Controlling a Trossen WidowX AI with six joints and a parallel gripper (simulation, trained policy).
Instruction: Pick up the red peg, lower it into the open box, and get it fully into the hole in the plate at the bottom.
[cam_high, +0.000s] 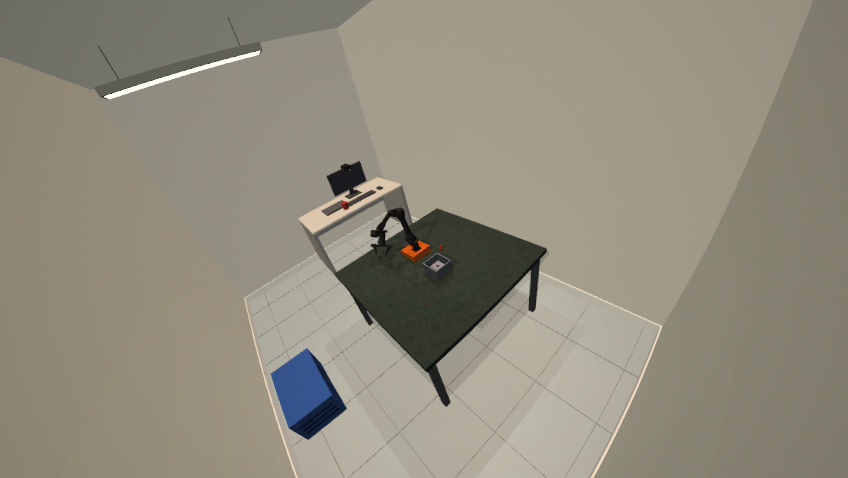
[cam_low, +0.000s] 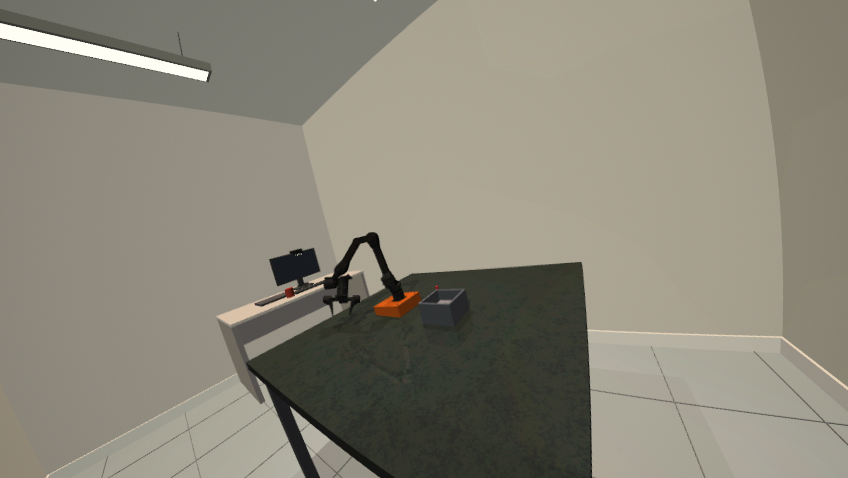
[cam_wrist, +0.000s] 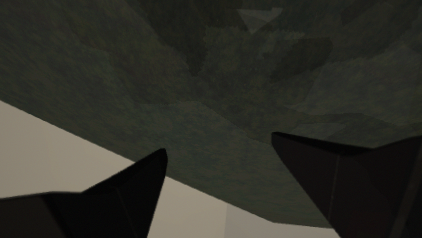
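My gripper tip is now 42 cm to the right of the red peg, 31 cm short of it and 3 cm above it. The rest, counted from my gripper tip: grey box 47 cm ahead, 27 cm to the left, 5 cm below.
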